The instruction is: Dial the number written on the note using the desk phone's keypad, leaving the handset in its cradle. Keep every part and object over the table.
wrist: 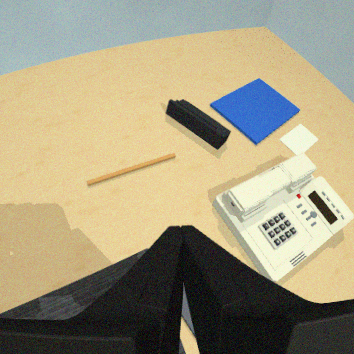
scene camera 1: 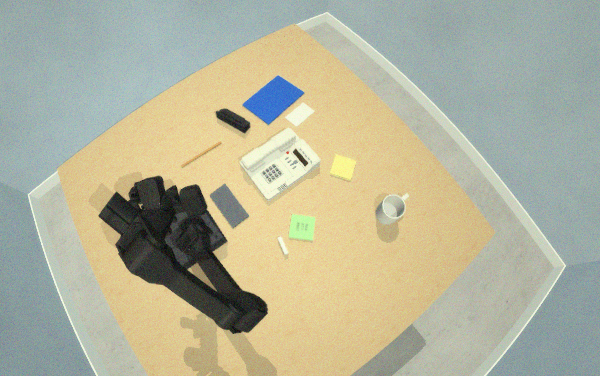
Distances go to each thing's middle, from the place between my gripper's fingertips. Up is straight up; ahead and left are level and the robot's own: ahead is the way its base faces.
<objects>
Right now the grey slab (scene camera 1: 224, 199) is 33 cm below my hand, 9 cm ahead of it and 1 cm to the left of it. Also, from my hand: white desk phone (scene camera 1: 296, 160): 31 cm below, 31 cm ahead, 2 cm to the left; then black stapler (wrist: 191, 117): 31 cm below, 28 cm ahead, 27 cm to the left; then handset (scene camera 1: 254, 158): 30 cm ahead, 29 cm below, 7 cm to the left.
</objects>
